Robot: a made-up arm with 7 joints.
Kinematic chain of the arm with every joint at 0, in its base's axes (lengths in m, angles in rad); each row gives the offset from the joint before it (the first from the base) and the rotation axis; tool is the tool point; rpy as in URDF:
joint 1: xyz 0 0 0.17 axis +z
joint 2: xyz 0 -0.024 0.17 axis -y
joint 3: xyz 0 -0.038 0.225 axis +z
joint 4: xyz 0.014 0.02 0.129 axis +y
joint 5: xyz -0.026 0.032 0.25 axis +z
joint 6: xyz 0 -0.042 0.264 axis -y
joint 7: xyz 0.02 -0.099 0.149 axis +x
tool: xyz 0 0 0 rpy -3.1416 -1.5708 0
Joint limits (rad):
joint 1: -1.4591..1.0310
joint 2: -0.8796..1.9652
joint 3: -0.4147..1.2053
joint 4: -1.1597..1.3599
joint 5: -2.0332..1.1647
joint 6: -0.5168..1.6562
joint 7: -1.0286..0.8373
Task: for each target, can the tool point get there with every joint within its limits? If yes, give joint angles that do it. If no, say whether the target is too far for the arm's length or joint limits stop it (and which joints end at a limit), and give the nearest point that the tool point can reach.
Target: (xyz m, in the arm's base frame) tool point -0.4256 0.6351 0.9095
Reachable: yes | joints -0.8800 0.8297 -0.1202 0.1511 -1.1681 1.3490 -0.3656
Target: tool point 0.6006 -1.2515 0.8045
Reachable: no: too far | nearest point 0.4153 -0.8654 0.7021 | short by 0.440 m
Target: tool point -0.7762 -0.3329 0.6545
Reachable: yes | joints -0.3423 0.6073 0.9325 -0.9669 -0.5923 0.4267 -0.2265
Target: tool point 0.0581 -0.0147 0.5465
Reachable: no: joint limits stop it (at a limit: joint 1, joint 2, joint 3, joint 4, joint 6) | nearest point 0.2017 0.0654 0.9399 | short by 0.426 m
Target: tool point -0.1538 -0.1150 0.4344
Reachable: no: joint limits stop it (at a limit: joint 3, joint 4, joint 6) | nearest point -0.4573 -0.3419 0.6207 | short by 0.422 m
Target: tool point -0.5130 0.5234 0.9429
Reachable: yes | joints -0.9941 1.3587 -0.0055 0.9540 -0.0789 0.9095 -0.7117
